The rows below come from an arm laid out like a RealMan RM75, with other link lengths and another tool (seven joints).
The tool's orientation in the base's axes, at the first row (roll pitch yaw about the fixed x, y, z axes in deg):
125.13, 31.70, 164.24
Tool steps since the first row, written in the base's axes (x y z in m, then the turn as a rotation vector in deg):
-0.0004, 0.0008, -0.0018, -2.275, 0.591, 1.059
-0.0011, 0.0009, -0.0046, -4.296, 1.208, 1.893
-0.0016, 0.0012, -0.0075, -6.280, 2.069, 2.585
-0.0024, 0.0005, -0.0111, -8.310, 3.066, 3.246
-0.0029, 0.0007, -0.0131, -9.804, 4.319, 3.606
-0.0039, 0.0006, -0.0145, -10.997, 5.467, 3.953
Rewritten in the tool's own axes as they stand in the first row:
0.0015, -0.0006, 0.0012, 1.443, 1.719, -1.269
0.0035, -0.0023, 0.0023, 2.802, 3.233, -2.280
0.0055, -0.0040, 0.0037, 4.262, 4.802, -3.030
0.0079, -0.0068, 0.0046, 5.807, 6.453, -3.692
0.0094, -0.0079, 0.0054, 7.131, 7.928, -3.751
0.0110, -0.0087, 0.0055, 8.191, 9.246, -3.724

